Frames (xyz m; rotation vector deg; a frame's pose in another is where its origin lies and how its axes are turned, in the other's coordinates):
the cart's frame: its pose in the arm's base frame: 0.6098 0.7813 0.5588 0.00 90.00 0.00
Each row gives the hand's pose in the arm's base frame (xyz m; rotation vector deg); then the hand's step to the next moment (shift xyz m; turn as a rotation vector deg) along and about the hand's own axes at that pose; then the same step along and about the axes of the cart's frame.
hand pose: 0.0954 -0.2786 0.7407 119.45 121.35 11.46
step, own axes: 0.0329 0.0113 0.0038 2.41 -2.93 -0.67
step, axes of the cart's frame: 0.0021 0.0330 0.0114 0.01 2.37 -3.04
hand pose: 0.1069 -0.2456 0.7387 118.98 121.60 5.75
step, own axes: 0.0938 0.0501 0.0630 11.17 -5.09 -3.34
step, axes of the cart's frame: 0.0606 0.0905 0.0585 -1.60 11.23 -5.75
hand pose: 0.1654 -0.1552 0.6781 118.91 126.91 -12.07
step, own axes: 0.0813 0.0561 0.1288 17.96 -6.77 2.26
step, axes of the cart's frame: 0.1423 0.0618 0.0476 4.99 16.87 -8.00
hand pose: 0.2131 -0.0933 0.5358 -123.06 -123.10 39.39
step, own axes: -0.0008 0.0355 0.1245 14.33 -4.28 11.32
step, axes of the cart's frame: 0.1236 -0.0381 -0.0066 12.93 10.68 -8.40
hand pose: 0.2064 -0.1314 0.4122 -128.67 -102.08 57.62
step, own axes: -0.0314 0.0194 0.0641 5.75 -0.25 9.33
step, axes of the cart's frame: 0.0453 -0.0541 -0.0221 9.58 2.35 -4.78
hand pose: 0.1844 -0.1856 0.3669 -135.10 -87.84 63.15
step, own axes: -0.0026 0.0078 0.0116 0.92 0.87 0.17
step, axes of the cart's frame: 0.0107 -0.0091 -0.0021 0.99 0.30 0.75
